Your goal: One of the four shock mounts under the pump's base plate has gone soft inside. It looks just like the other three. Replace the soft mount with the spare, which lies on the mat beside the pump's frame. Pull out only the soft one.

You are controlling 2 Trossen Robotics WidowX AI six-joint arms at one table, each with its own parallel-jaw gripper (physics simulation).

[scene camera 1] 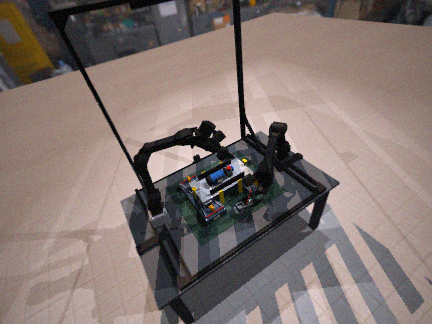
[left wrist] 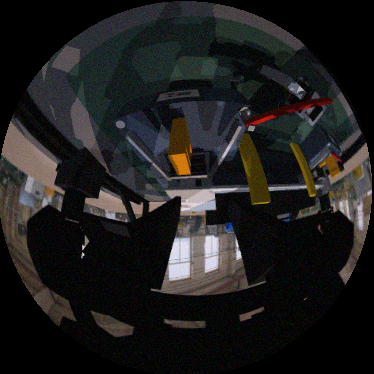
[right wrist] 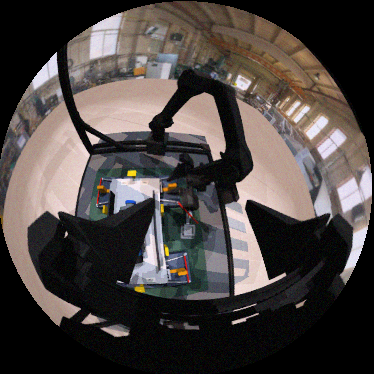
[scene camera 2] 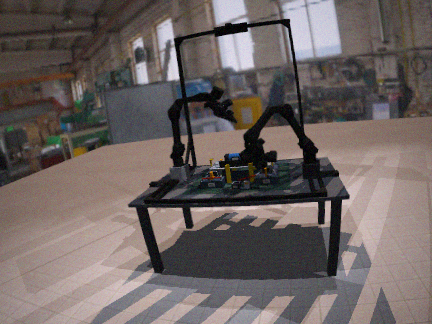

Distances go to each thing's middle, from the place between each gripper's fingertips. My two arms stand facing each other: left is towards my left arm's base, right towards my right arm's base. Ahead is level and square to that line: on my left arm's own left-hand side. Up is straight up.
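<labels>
The yellow post [left wrist: 258, 189]: my left hand is 70 mm to the left of it, 10 mm past it and 60 mm above it.
Relative to my right hand, the yellow post is 60 mm to the left, 30 mm behind and 310 mm below.
</labels>
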